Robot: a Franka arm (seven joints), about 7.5 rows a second.
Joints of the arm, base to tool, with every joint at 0 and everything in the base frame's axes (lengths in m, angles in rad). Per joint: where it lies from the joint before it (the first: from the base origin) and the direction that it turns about. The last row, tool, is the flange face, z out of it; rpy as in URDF.
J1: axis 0 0 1 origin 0 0 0.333
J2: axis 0 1 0 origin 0 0 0
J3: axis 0 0 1 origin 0 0 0.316
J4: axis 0 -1 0 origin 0.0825 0 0
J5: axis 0 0 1 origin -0.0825 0 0.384
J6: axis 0 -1 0 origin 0 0 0
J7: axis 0 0 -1 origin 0.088 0 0
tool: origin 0 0 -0.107 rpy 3.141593 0 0
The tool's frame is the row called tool.
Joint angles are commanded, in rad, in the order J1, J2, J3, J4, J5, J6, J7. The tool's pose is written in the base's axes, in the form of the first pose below.
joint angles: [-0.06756, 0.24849, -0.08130, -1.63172, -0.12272, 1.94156, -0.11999]
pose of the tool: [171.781 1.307 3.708 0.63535 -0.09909 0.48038]
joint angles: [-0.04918, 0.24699, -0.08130, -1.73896, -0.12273, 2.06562, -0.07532]
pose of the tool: [172.026 0.182 5.705 0.63245 -0.08571 0.44116]
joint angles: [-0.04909, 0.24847, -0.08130, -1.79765, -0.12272, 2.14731, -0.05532]
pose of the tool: [172.101 -0.846 7.698 0.62968 -0.08438 0.41993]
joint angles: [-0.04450, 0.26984, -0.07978, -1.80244, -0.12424, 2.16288, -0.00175]
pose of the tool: [172.187 -4.647 7.128 0.63244 -0.08056 0.40559]
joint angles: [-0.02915, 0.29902, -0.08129, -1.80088, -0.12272, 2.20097, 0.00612]
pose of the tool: [172.230 -3.823 8.163 0.63951 -0.07145 0.39140]
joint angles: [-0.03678, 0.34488, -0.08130, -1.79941, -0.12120, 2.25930, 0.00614]
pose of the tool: [172.181 -3.976 9.327 0.64714 -0.07592 0.36819]
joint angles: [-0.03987, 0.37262, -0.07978, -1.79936, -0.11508, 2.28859, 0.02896]
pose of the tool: [172.475 -6.105 9.628 0.65063 -0.07667 0.35298]
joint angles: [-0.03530, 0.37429, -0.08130, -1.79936, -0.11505, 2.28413, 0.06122]
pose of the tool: [172.465 -8.633 9.293 0.65047 -0.07464 0.35148]
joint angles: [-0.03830, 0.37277, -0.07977, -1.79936, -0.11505, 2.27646, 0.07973]
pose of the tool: [172.467 -10.423 8.855 0.64957 -0.07573 0.35169]
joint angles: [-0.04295, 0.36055, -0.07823, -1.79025, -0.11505, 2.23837, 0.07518]
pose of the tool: [172.487 -10.605 7.363 0.64749 -0.07822 0.36015]
